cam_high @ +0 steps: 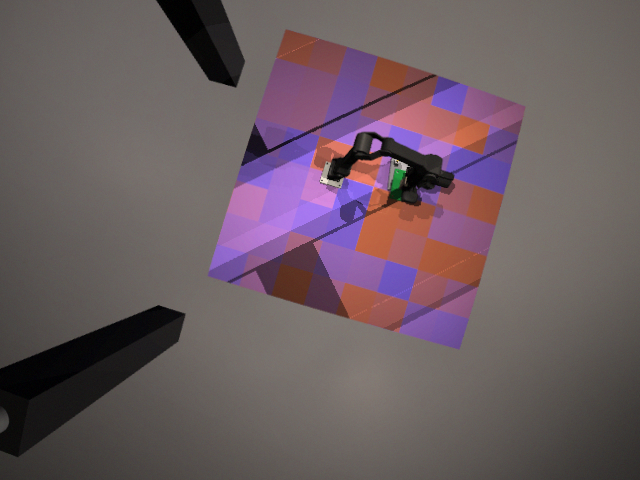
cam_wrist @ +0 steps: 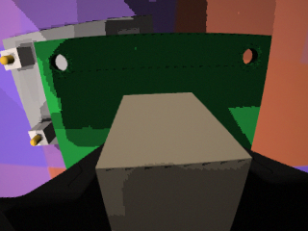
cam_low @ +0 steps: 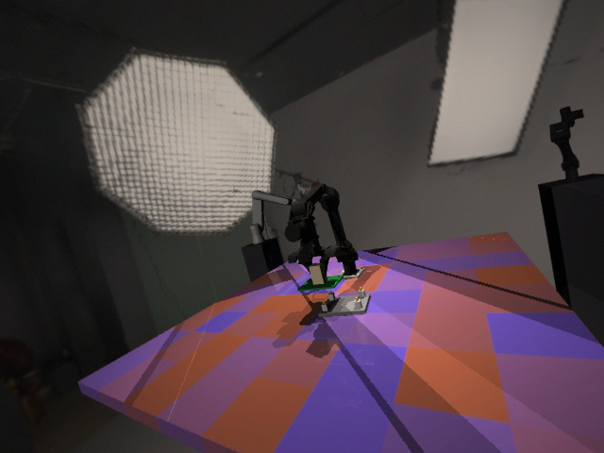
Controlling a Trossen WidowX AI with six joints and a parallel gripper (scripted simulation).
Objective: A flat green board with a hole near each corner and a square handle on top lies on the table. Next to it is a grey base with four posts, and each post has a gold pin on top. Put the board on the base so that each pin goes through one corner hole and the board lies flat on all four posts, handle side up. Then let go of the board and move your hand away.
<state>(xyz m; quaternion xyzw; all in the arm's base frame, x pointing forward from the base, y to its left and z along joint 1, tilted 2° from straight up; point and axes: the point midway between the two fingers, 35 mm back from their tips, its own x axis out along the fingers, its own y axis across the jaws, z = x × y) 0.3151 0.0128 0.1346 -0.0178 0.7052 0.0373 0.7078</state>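
Right now my gripper tip is 100 mm above the grey base and 70 mm to the right of it. Round my gripper tip: green board right at my gripper tip.
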